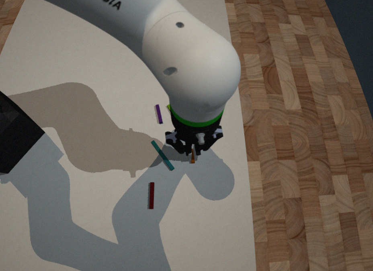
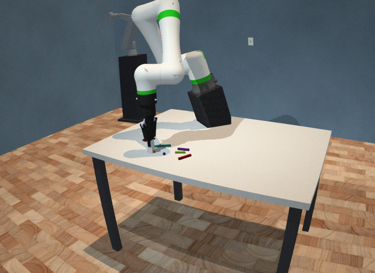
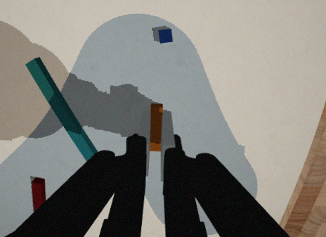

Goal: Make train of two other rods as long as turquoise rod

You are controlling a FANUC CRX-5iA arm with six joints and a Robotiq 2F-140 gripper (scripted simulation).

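My hand is 8 cm to the right of the small blue rod and 3 cm above it. The rest, counted from my hand: lime rod 4 cm behind, 14 cm to the left, 3 cm below; turquoise rod 8 cm behind, 1 cm to the left, 3 cm below; orange rod 3 cm below.
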